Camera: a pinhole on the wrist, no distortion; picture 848 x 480 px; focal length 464.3 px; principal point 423.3 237.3 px. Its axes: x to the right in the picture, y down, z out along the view. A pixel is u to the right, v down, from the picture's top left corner.
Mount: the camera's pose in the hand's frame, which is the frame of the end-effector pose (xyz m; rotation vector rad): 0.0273 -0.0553 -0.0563 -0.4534 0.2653 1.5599
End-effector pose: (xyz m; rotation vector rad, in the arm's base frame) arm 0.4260 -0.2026 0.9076 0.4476 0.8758 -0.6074
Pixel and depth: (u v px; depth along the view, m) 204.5 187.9 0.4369
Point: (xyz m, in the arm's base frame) 0.6507 -0.4968 1.1296
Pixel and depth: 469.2 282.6 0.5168
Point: 0.7404 -0.2389 1.2149
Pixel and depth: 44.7 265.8 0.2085
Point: 0.4597 -0.4065 1.0186
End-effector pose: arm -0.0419 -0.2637 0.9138 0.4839 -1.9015 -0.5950
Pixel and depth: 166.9 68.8 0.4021
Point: -0.4678 -0.3146 0.8187
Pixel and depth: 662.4 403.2 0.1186
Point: -0.0504 -0.2045 0.9170
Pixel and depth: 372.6 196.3 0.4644
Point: -0.4075 -0.1165 0.8558
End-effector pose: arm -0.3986 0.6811 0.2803 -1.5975 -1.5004 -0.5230
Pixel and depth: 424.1 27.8 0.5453
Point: -0.2863 1.1867 0.1361
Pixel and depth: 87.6 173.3 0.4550
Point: -0.6573 1.0888 0.0783
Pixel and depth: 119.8 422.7 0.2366
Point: -0.5594 0.7861 0.1181
